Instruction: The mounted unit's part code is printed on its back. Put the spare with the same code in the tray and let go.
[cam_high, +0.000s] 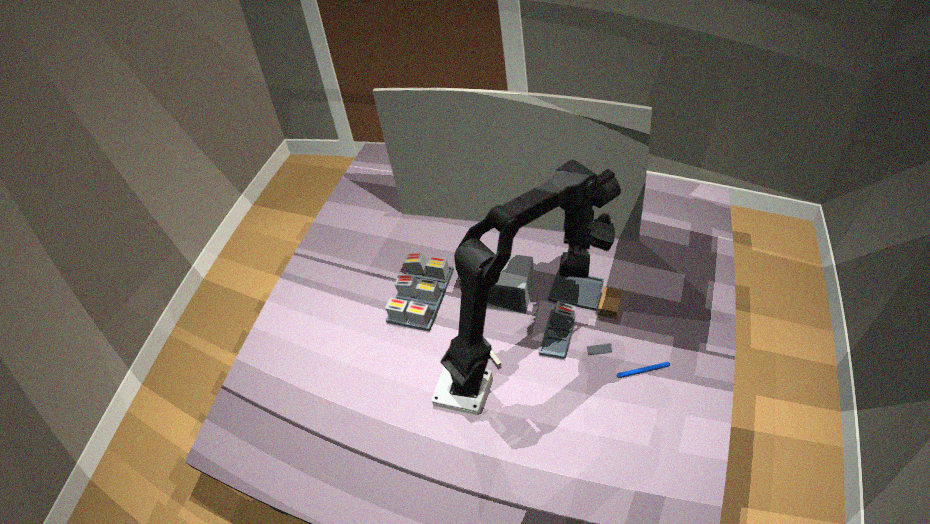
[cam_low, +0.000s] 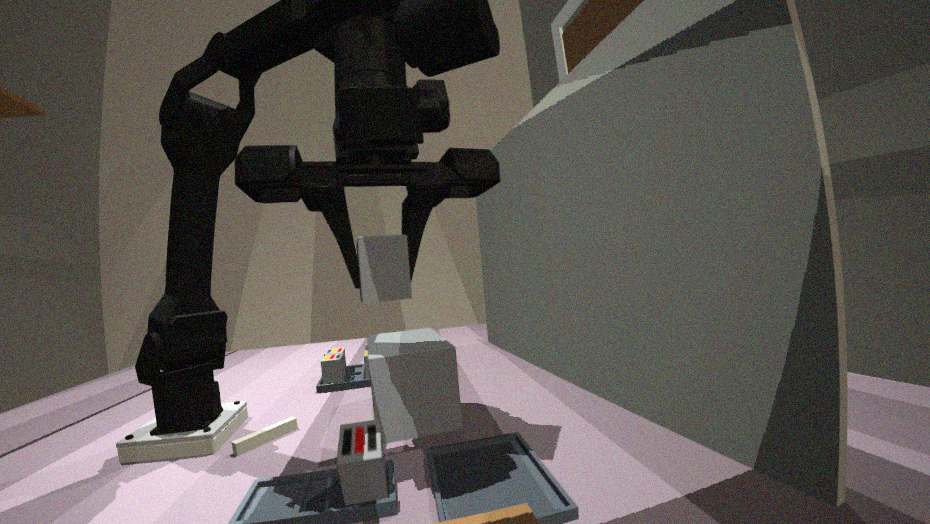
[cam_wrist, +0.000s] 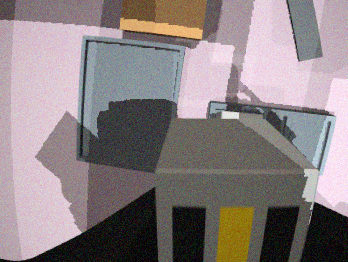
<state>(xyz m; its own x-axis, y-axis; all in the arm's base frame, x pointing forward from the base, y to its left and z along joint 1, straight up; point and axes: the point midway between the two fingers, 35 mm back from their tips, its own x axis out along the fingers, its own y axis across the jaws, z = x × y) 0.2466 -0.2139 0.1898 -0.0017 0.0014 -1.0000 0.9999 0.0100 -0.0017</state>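
Right now the blue-grey tray is 18 cm below my gripper tip and 7 cm ahead of it. From my gripper tip the other things lie so: slotted holder: 17 cm below, 7 cm behind, 3 cm to the left; blue stick: 19 cm to the right, 17 cm below, 15 cm behind; tan block: 17 cm below, 9 cm to the right, 3 cm ahead.
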